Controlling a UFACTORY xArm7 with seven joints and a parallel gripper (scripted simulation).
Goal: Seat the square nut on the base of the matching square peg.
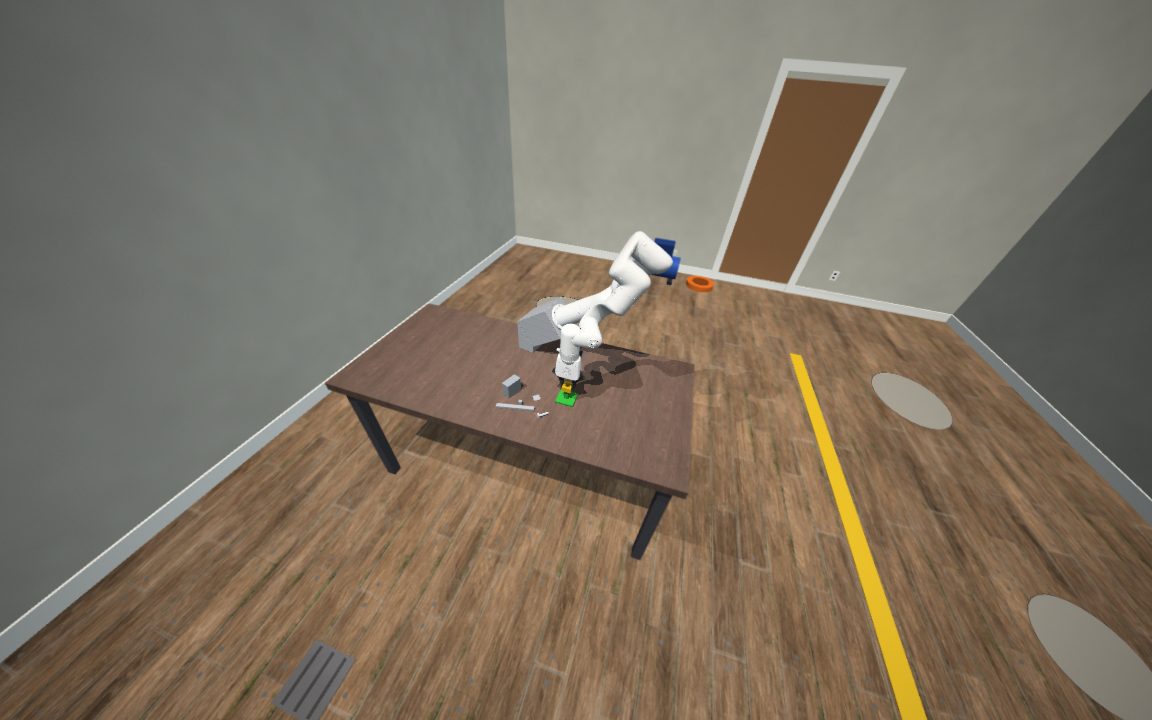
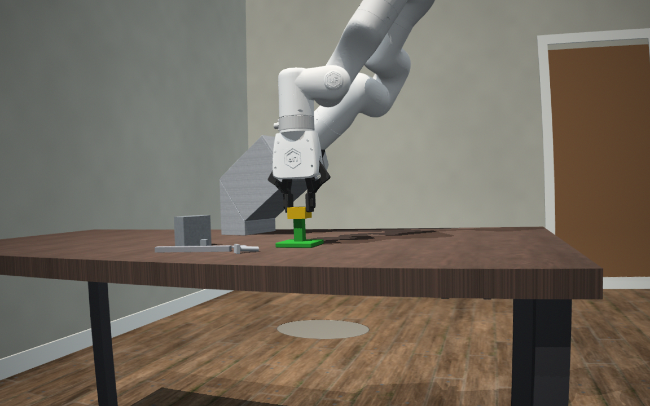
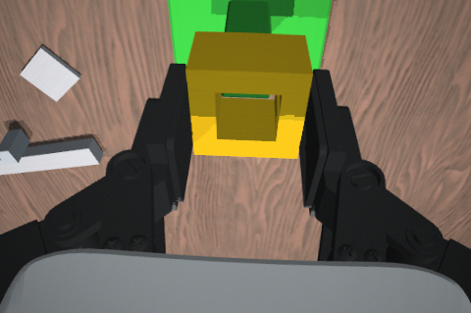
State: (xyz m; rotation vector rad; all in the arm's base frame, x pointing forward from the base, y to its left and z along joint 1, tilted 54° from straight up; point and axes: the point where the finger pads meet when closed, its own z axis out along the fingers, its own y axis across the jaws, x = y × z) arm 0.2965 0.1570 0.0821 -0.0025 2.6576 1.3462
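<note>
Now: the small grey square tile 50 mm ahead of my hand, 120 mm to the right of it and 90 mm below it. The rest, counted from my hand: grey bolt: 140 mm ahead, 60 mm to the right, 80 mm below; then grey block: 70 mm ahead, 240 mm to the right, 60 mm below; then flat grey bar: 140 mm ahead, 180 mm to the right, 90 mm below.
</note>
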